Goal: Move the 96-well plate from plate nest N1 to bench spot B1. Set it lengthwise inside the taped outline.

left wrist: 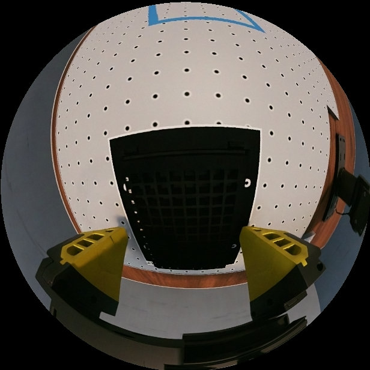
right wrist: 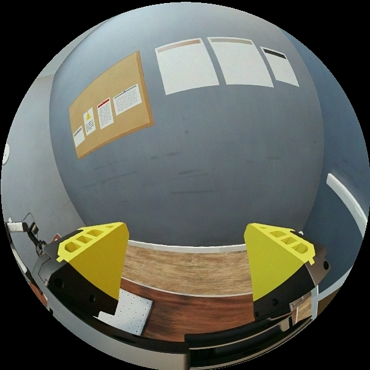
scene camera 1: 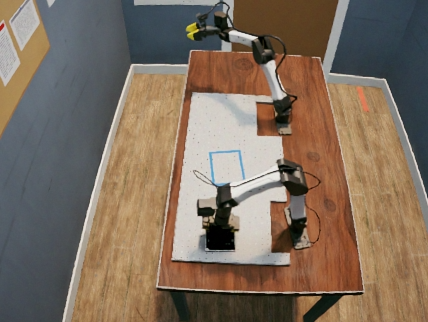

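Seen in the pictures: left gripper, between the fingertips: [scene camera 1: 219, 229]; right gripper, between the fingertips: [scene camera 1: 186, 32]; left arm's base, origin of its link: [scene camera 1: 296, 227]; right arm's base, origin of its link: [scene camera 1: 282, 120].
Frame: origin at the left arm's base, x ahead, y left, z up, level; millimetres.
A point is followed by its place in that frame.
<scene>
The 96-well plate [left wrist: 192, 186] is black with a grid of wells. It sits in the black plate nest N1 [scene camera 1: 220, 246] @(x 339, y 46, z 26 mm) [left wrist: 185, 137] at the lower part of the white board. Plate and nest are hard to tell apart in scene camera 1. The blue taped outline [scene camera 1: 225, 151] @(x 238, y -442, z 15 mm) [left wrist: 154, 15] of spot B1 lies farther up the board. My left gripper [scene camera 1: 220, 228] @(x 332, y -22, z 44 mm) [left wrist: 182, 235] is open above the nest, its yellow fingers apart on either side of the plate in the left wrist view. My right gripper [scene camera 1: 189, 31] @(x 354, y -1043, z 309 mm) [right wrist: 186, 232] is open and empty, raised near the table's far end.
The white perforated board [scene camera 1: 225, 120] @(x 204, y -645, z 13 mm) [left wrist: 187, 80] [right wrist: 131, 310] lies on the wooden table [scene camera 1: 320, 200] @(x -146, y -114, z 0 mm). The left arm's forearm [scene camera 1: 257, 184] @(x 218, y 2, z 386 mm) reaches across the board close to the outline's lower edge. The arm bases [scene camera 1: 301, 242] @(x 1, y 77, z 10 mm) [scene camera 1: 284, 129] @(x -87, y -547, z 10 mm) stand at the board's right side. A wall [right wrist: 190, 150] faces the right gripper.
</scene>
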